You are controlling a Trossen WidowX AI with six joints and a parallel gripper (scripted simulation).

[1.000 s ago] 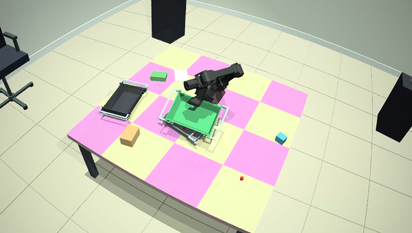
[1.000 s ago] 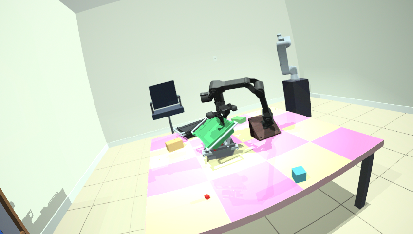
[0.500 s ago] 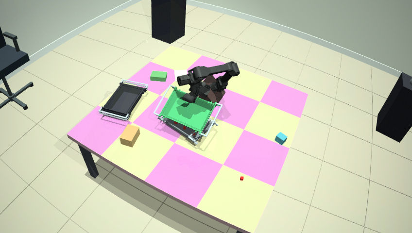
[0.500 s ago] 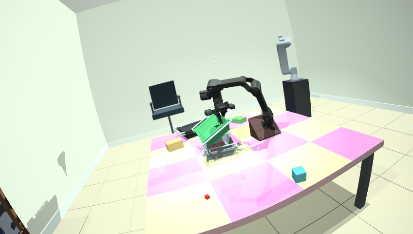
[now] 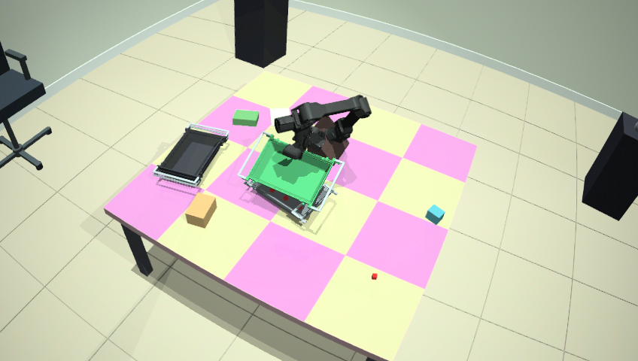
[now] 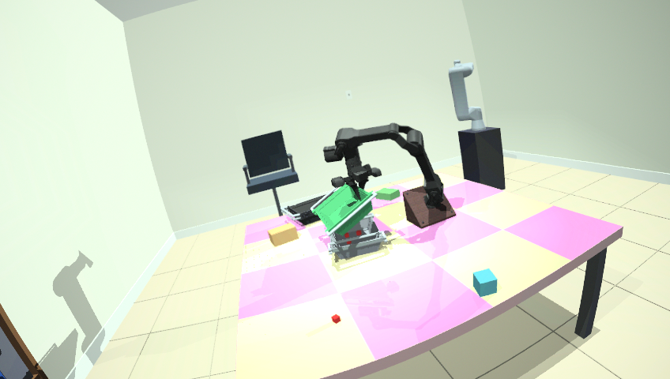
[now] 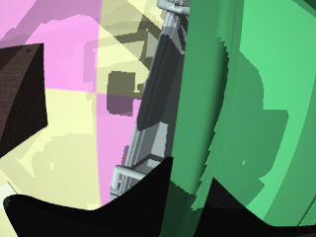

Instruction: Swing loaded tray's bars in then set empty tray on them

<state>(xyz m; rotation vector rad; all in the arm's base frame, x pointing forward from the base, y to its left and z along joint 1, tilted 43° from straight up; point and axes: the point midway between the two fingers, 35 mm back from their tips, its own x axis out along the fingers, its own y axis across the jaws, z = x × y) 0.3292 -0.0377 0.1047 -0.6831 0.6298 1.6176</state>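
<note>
The green tray lies 80 mm ahead of my gripper tip, 10 mm to the left of it and 10 mm below it. The rest, counted from my gripper tip: tiny red cube: 210 mm ahead, 470 mm to the left, 170 mm below; orange block: 350 mm ahead, 230 mm to the right, 150 mm below; white card: 370 mm behind, 370 mm to the right, 180 mm below.
</note>
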